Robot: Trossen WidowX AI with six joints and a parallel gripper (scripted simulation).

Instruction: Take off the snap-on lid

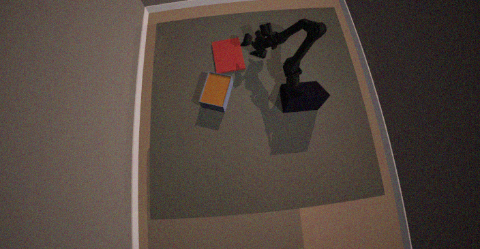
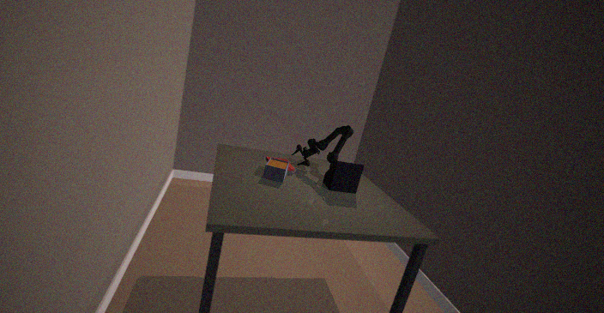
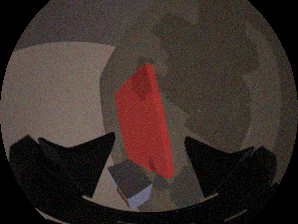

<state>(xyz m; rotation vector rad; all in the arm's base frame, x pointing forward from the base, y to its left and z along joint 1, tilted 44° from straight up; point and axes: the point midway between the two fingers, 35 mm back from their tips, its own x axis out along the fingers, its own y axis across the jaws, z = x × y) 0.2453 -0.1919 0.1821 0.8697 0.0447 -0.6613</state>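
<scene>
The red lid lies 11 cm ahead of my gripper tip, 1 cm to the left of it and 5 cm below it. Also, from my gripper tip: blue storage box (16 cm ahead, 28 cm to the left, 1 cm below).
</scene>
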